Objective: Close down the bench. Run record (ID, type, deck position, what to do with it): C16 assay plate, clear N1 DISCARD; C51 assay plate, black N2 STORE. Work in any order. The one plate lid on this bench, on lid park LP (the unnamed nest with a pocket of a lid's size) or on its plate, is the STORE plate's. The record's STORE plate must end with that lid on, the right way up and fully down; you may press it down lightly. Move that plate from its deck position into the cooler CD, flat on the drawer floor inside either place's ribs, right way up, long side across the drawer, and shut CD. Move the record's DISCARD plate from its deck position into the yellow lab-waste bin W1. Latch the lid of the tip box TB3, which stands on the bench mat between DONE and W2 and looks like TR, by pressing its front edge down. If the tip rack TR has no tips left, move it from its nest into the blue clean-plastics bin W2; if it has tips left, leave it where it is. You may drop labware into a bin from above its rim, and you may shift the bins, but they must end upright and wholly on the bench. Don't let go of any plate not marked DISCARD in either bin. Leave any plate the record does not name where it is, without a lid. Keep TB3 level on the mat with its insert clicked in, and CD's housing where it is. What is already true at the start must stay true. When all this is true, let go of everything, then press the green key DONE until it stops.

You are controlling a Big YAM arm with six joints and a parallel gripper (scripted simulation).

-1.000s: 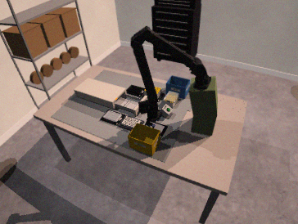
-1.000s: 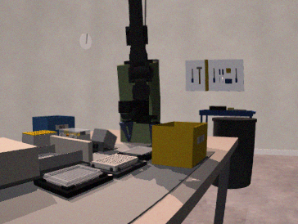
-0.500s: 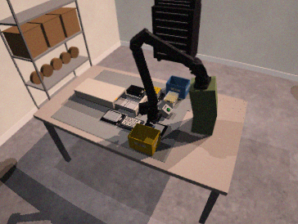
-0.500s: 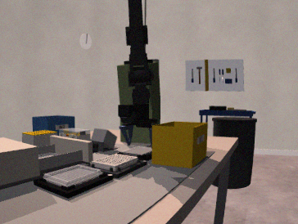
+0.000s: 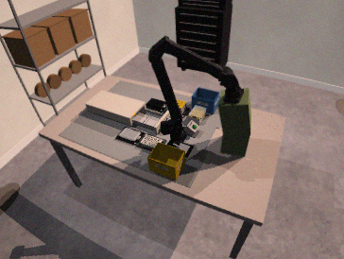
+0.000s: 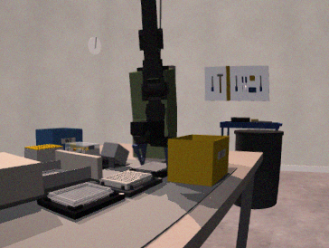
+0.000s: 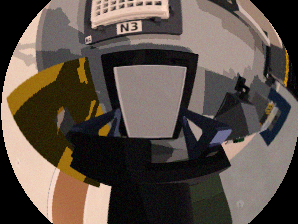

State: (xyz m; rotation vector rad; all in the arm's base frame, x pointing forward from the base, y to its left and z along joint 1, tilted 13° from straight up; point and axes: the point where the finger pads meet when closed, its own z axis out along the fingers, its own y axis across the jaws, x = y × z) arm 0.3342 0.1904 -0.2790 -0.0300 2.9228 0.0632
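Right now the clear plate lid is 10 mm below my hand. Also, from my hand: DONE key block: 180 mm to the right, 30 mm above, 10 mm behind; then green key DONE: 180 mm to the right, 40 mm above, 30 mm behind; then yellow bin W1: 150 mm to the left, 20 mm above, 10 mm behind.
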